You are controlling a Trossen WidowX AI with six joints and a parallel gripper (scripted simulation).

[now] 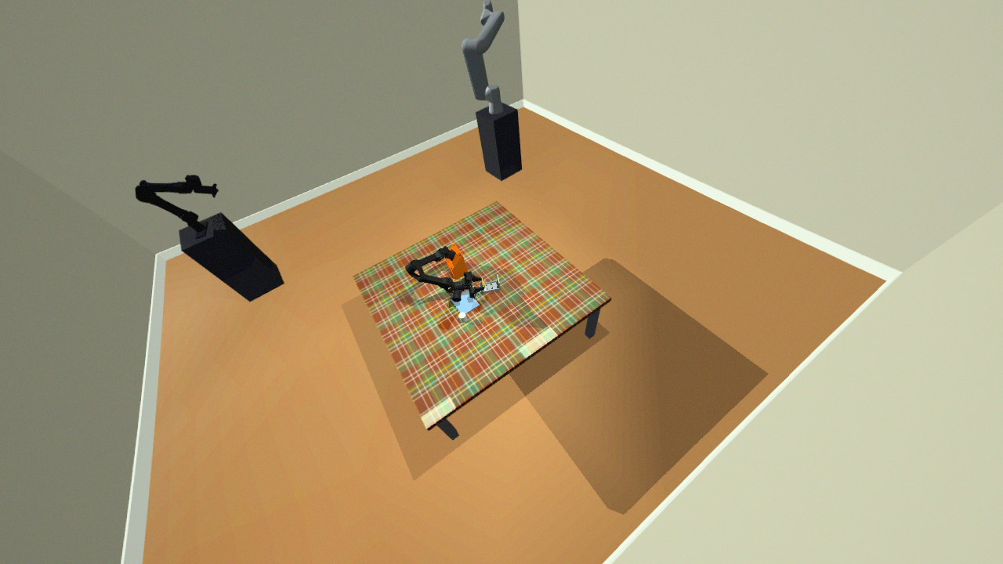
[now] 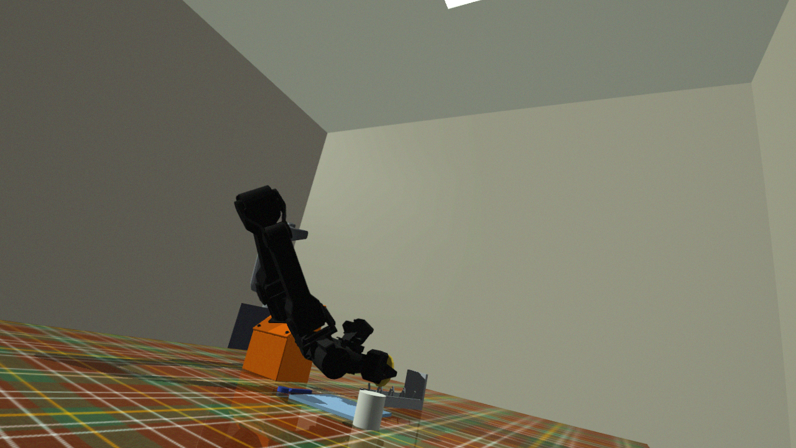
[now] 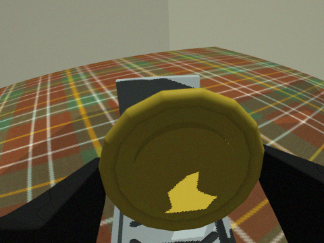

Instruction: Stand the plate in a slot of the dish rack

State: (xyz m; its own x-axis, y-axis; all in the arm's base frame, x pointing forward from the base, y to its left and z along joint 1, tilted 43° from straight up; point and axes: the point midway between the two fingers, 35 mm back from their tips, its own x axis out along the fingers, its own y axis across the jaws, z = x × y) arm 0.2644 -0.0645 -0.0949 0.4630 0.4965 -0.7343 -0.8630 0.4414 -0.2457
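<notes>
The grey dish rack lies 1 cm ahead of my gripper tip, 3 cm to the left of it and 5 cm below it. Round my gripper tip: yellow plate: 1 cm to the right; blue spoon: 12 cm behind, 17 cm to the right, 7 cm below; light blue mat: 16 cm to the right, 7 cm below.
</notes>
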